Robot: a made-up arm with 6 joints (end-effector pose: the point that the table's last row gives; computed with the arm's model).
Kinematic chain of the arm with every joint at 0, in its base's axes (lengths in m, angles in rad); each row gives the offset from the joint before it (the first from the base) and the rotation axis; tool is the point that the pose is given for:
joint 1: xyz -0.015 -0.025 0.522 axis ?
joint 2: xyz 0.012 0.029 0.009 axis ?
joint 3: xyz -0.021 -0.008 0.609 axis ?
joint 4: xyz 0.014 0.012 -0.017 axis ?
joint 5: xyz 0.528 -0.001 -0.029 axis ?
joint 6: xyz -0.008 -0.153 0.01 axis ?
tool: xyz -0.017 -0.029 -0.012
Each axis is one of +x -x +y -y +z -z.
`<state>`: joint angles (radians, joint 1 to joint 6).
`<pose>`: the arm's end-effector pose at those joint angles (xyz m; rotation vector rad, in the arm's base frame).
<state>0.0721 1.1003 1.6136 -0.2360 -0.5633 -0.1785</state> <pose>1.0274 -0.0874 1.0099 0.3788 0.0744 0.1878</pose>
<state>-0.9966 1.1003 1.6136 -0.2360 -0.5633 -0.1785</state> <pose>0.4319 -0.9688 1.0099 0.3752 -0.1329 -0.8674</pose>
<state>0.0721 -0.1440 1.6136 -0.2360 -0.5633 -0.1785</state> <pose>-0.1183 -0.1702 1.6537 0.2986 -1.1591 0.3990</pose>
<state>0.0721 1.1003 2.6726 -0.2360 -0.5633 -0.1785</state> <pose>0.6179 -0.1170 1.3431 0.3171 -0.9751 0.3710</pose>
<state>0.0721 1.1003 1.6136 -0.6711 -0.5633 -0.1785</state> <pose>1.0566 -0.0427 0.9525 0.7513 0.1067 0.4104</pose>
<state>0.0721 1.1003 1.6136 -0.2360 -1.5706 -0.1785</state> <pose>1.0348 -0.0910 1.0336 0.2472 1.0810 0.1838</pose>
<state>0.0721 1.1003 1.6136 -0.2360 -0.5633 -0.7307</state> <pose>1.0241 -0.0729 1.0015 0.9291 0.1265 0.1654</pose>
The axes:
joint 1: +z
joint 2: +y
joint 3: -y
joint 4: -x
joint 5: -y
joint 6: -x

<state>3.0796 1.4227 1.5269 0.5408 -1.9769 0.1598</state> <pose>-1.1600 0.1752 0.7708 -2.2468 -0.4386 1.5588</pose>
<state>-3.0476 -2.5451 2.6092 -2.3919 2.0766 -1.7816</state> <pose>0.1401 -0.1732 -0.5315 2.0242 0.6776 0.6176</pose>
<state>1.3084 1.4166 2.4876 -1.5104 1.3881 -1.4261</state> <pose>0.1720 0.9849 1.0548 -2.2263 0.1485 -0.3345</pose>
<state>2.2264 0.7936 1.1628 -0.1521 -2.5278 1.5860</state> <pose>-0.5321 0.8500 1.1019 1.6007 0.1136 -1.4820</pose>
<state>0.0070 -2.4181 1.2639 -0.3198 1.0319 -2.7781</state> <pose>-0.8861 -0.1004 -0.1226 1.9360 -0.0667 -2.0305</pose>
